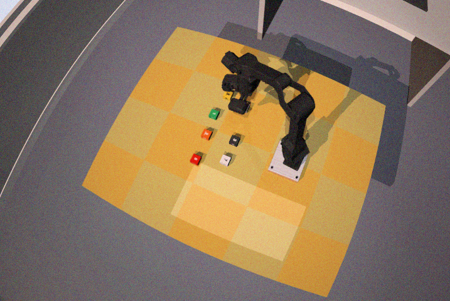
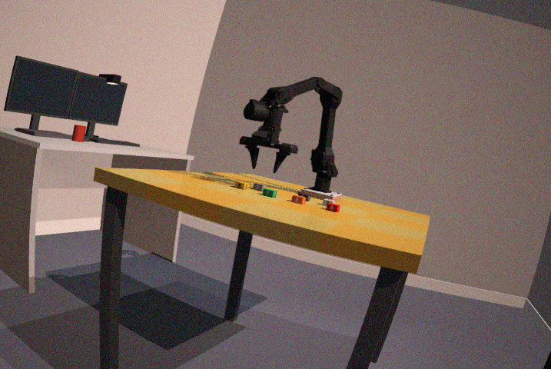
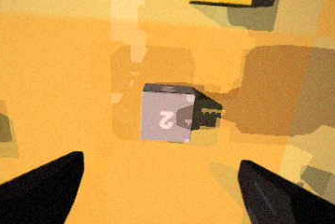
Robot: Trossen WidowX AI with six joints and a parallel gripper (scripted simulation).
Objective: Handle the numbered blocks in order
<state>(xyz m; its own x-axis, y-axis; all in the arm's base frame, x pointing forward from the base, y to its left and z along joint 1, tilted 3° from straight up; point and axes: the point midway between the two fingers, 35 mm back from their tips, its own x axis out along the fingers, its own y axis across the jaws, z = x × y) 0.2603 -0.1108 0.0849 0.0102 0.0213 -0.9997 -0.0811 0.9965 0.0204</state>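
The grey block lies 5 cm below my gripper tip. The rest, counted from my gripper tip: green block: 10 cm ahead, 8 cm to the left, 5 cm below; yellow block: 9 cm ahead, 5 cm below, 2 cm to the right; dark block: 14 cm to the left, 5 cm below, 3 cm behind.
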